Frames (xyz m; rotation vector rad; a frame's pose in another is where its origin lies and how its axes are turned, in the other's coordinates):
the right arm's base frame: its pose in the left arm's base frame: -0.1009 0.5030 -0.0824 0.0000 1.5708 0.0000
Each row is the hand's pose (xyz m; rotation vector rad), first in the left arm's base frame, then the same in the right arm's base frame.
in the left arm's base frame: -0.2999 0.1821 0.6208 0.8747 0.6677 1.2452
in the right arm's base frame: -0.7032 -0.3209 -0.1990 -0.2607 -0.5977 1.4918
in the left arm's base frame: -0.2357 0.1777 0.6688 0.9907 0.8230 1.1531
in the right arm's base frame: -0.7512 -0.3253 -0.1348 -0.1119 -0.4494 1.4772
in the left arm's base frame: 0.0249 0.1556 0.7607 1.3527 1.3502 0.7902
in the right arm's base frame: -0.8431 -0.3474 0.1258 0.3601 0.0766 1.3717
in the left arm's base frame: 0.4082 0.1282 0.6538 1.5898 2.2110 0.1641
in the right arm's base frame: -0.7362 -0.3748 0.5091 0.8037 0.9239 0.9888
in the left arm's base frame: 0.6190 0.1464 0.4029 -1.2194 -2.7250 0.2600
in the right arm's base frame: -0.4853 -0.3566 0.7199 0.8104 1.6119 0.5256
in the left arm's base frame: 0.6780 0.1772 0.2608 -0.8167 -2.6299 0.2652
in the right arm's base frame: -0.3432 -0.3258 0.7789 0.6490 1.8924 0.3308
